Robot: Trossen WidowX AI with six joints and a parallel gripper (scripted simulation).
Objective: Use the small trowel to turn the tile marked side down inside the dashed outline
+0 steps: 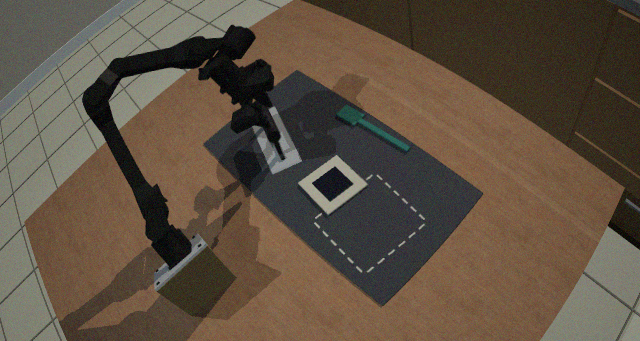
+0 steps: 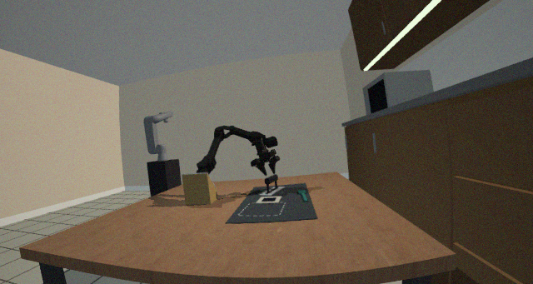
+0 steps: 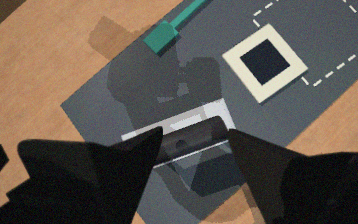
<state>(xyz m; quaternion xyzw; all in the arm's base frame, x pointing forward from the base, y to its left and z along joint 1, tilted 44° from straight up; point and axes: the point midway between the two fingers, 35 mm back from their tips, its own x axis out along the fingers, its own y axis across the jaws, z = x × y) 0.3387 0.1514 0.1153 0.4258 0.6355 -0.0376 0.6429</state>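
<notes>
My gripper tip is now 1 cm past the trowel, 1 cm to the right of it and 7 cm above it. From my gripper tip the other things lie so: dark mat (5 cm ahead, 14 cm to the right, 12 cm below); tile (2 cm ahead, 18 cm to the right, 10 cm below); teal flat tool (18 cm ahead, 11 cm to the right, 10 cm below).
</notes>
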